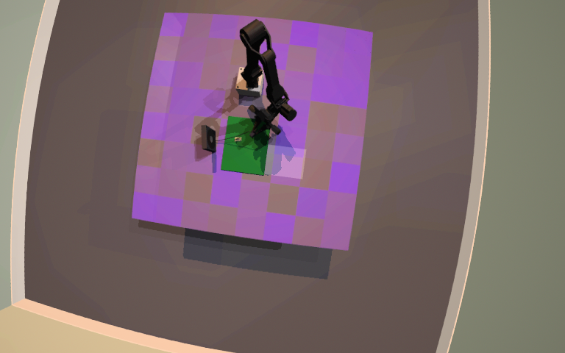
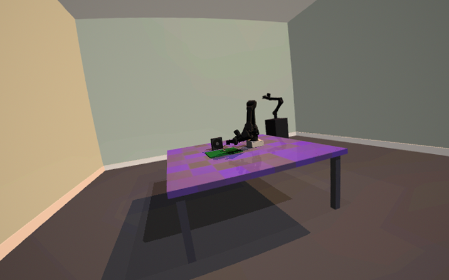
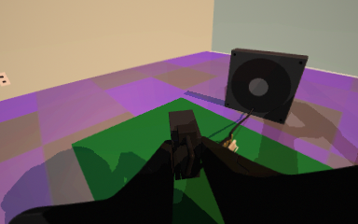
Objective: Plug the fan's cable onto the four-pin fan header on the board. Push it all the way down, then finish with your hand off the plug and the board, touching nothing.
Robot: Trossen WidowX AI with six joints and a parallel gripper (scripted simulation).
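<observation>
The green board lies 11 cm below my gripper tip, 6 cm to the right of it and 4 cm ahead of it. The rest, counted from my gripper tip: dark fan plug: 1 cm below; fan: 24 cm to the right, 4 cm below, 2 cm ahead; fan header: 10 cm to the right, 10 cm below, 1 cm ahead.
</observation>
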